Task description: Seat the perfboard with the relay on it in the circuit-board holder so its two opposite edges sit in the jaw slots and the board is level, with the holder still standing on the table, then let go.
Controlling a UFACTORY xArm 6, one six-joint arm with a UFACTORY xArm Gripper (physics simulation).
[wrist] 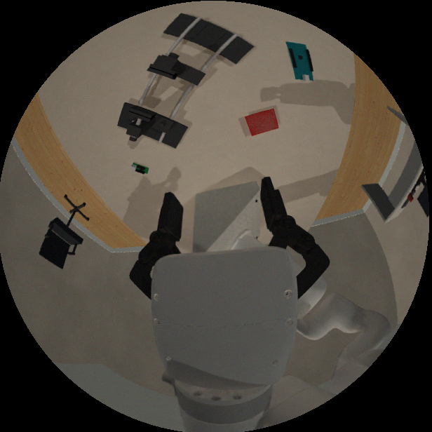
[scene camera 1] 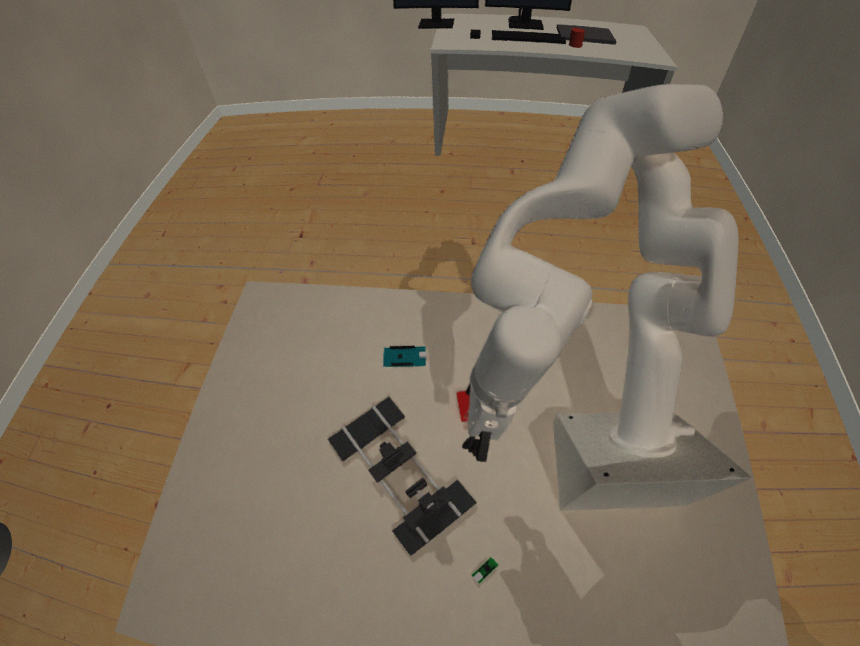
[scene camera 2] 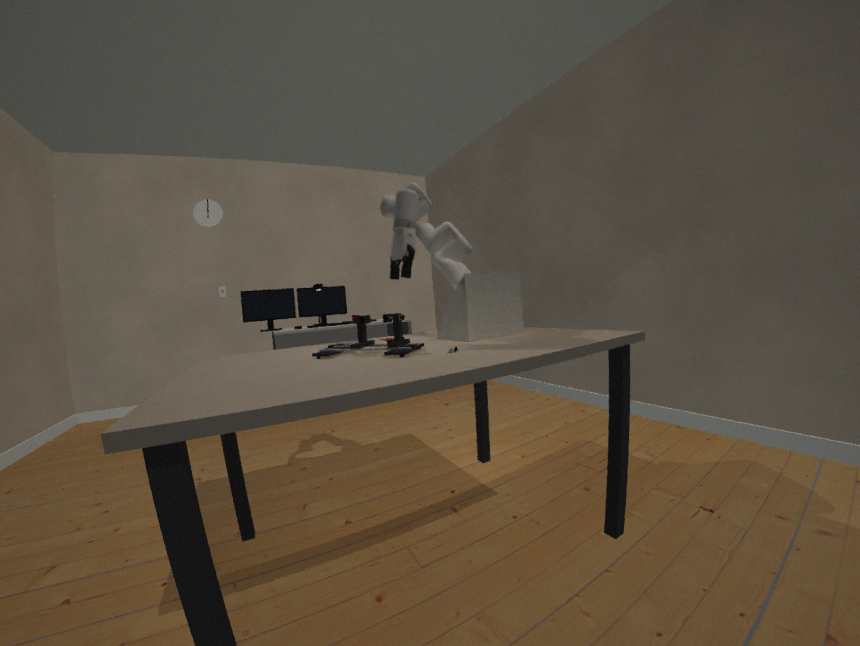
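Where they show: gripper, fingertip midpoint: [scene camera 2: 399, 278]; arm's base at its link origin: [scene camera 1: 641, 441] [scene camera 2: 477, 301].
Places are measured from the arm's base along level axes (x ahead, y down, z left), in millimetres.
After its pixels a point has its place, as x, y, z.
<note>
A red board with a dotted face [scene camera 1: 463, 406] {337, 114, -112} [wrist: 262, 122] lies on the table beside the holder, partly hidden by the arm in scene view 1; no relay can be made out on its upper face. The black circuit-board holder [scene camera 1: 364, 428] {549, 119, -50} [scene camera 2: 404, 349] {408, 118, 166} [wrist: 209, 39] stands on the table on two feet joined by grey rods. Its sliding jaw [scene camera 1: 392, 460] [wrist: 167, 66] and end jaw [scene camera 1: 429, 505] [wrist: 142, 119] stand upright with a gap and no board between them. My gripper [scene camera 1: 475, 451] [scene camera 2: 401, 276] {324, -94, 1} [wrist: 217, 192] is open and empty, high above the table, pointing down.
A teal board [scene camera 1: 404, 356] {482, 134, -243} [wrist: 300, 61] lies behind the holder. A small green board [scene camera 1: 484, 570] {284, 134, 222} [scene camera 2: 453, 349] {298, 127, 245} [wrist: 140, 168] lies near the holder's end foot. The arm's grey pedestal [scene camera 1: 646, 472] {38, -77, 80} [scene camera 2: 493, 305] {11, 19, 101} stands to the right on the table [scene camera 1: 278, 333] {821, 135, -293} [scene camera 2: 264, 385] {781, 135, 270}.
</note>
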